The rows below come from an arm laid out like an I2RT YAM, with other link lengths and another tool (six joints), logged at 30 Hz.
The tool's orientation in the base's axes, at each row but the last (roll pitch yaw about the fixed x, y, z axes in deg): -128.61, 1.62, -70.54; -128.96, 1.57, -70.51; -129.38, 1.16, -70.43; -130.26, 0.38, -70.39; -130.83, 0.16, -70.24; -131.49, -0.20, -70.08; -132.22, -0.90, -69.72; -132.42, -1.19, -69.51; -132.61, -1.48, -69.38; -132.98, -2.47, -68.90
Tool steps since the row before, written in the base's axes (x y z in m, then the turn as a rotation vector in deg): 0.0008, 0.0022, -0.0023, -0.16, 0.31, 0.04; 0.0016, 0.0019, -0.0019, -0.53, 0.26, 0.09; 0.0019, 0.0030, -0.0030, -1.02, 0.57, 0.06; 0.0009, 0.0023, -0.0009, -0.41, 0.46, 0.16; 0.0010, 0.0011, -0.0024, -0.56, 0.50, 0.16; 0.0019, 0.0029, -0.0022, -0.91, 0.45, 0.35; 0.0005, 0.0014, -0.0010, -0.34, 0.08, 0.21; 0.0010, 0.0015, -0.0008, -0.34, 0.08, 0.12; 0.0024, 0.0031, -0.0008, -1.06, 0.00, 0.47; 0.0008, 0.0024, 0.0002, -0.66, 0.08, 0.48
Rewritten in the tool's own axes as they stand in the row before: -0.0017, 0.0009, 0.0026, -0.35, 0.01, -0.06; -0.0012, 0.0002, 0.0029, -0.42, 0.20, -0.37; -0.0021, 0.0006, 0.0041, -0.88, 0.46, -0.62; -0.0019, -0.0004, 0.0018, -0.57, 0.03, -0.28; -0.0007, 0.0010, 0.0026, -0.66, 0.11, -0.37; -0.0021, -0.0002, 0.0035, -0.73, 0.20, -0.76; -0.0012, 0.0001, 0.0014, -0.19, 0.04, -0.36; -0.0011, -0.0004, 0.0016, -0.19, 0.10, -0.30; -0.0021, -0.0017, 0.0030, -0.36, 0.32, -1.05; -0.0019, -0.0013, 0.0010, -0.29, 0.04, -0.77
